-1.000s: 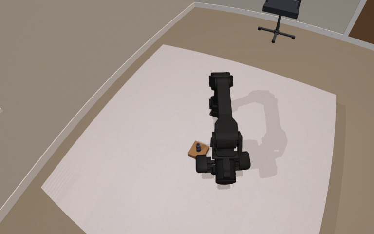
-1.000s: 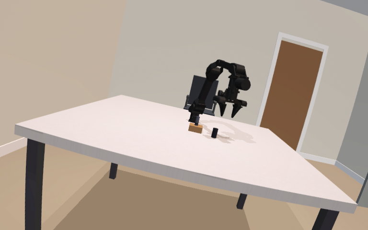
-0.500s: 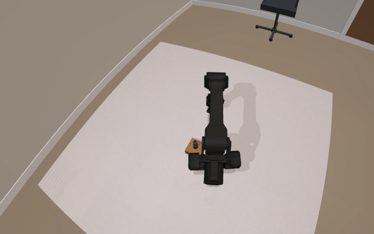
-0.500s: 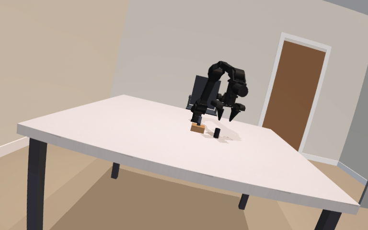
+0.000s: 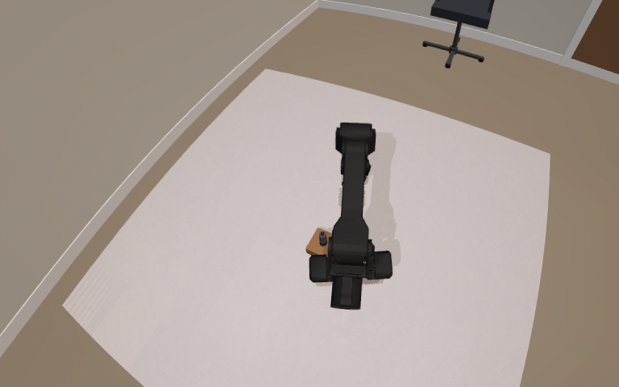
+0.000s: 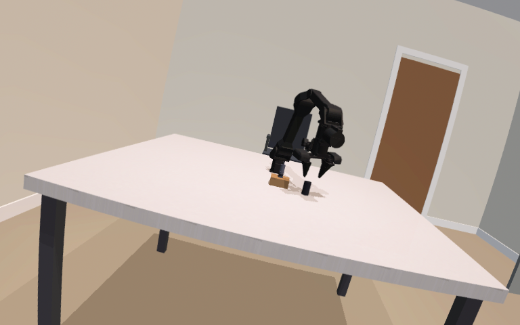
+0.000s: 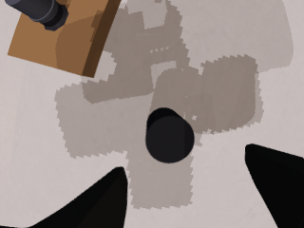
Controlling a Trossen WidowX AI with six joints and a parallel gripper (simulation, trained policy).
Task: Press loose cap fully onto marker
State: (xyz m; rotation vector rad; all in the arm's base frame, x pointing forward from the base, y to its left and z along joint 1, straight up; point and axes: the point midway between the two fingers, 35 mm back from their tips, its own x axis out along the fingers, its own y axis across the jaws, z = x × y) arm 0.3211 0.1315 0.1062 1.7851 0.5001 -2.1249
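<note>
My gripper tip is 10 mm past the black cap, 10 mm to the left of it and 50 mm above it. The rest, counted from my gripper tip: brown holder block (60 mm behind, 110 mm to the right, 60 mm below).
</note>
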